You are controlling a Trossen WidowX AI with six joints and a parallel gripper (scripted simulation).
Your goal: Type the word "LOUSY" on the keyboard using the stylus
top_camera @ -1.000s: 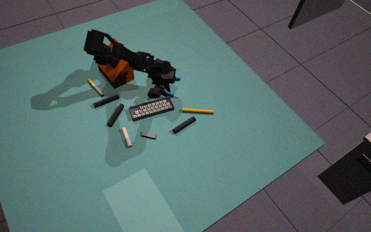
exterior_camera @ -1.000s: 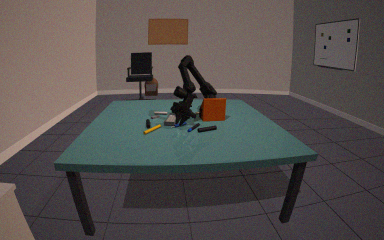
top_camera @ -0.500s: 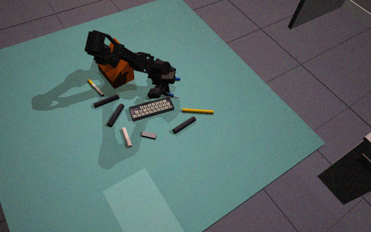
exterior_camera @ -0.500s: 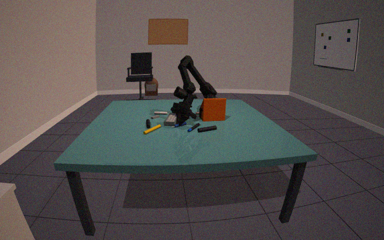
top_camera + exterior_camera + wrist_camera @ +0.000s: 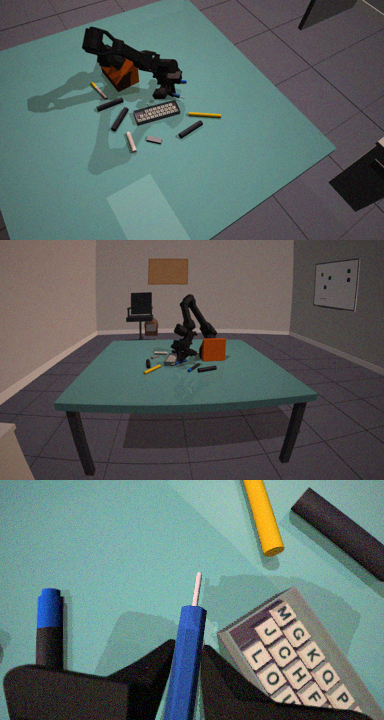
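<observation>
Right now the blue-tipped pen is 60 mm behind my gripper tip, 80 mm to the left of it and 20 mm below it. From my gripper tip the other things lie so: grey block 120 mm ahead, 220 mm to the right, 20 mm below; stylus 10 mm ahead, 10 mm to the left; yellow cylinder 170 mm ahead, 40 mm to the left, 20 mm below.
</observation>
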